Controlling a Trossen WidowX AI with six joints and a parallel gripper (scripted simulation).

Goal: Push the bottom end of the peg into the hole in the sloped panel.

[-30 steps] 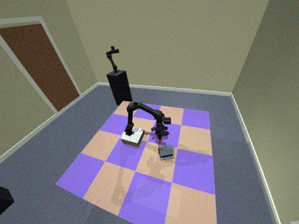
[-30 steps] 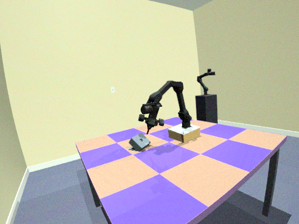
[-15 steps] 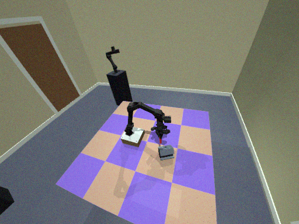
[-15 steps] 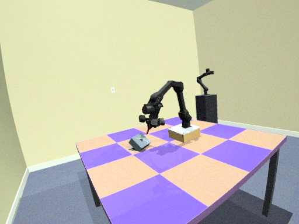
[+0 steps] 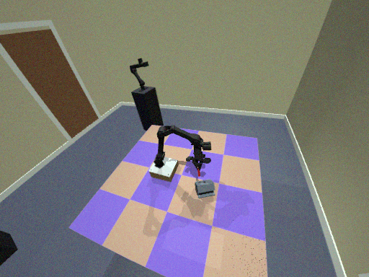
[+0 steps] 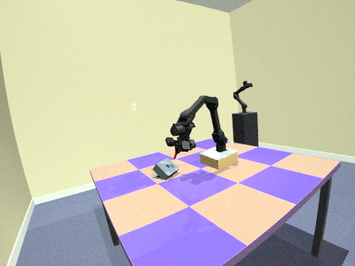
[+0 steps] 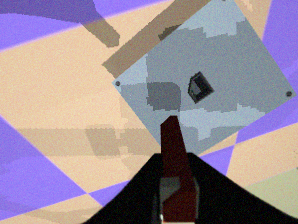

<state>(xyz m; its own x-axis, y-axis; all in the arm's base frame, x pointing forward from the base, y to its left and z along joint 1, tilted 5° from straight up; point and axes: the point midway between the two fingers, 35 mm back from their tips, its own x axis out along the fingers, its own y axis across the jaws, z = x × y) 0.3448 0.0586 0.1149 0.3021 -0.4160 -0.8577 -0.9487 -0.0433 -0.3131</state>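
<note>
Right now the grey sloped panel is 70 mm ahead of my gripper tip, 40 mm to the right of it and 100 mm below it. Also, from my gripper tip: red peg: 10 mm above.
</note>
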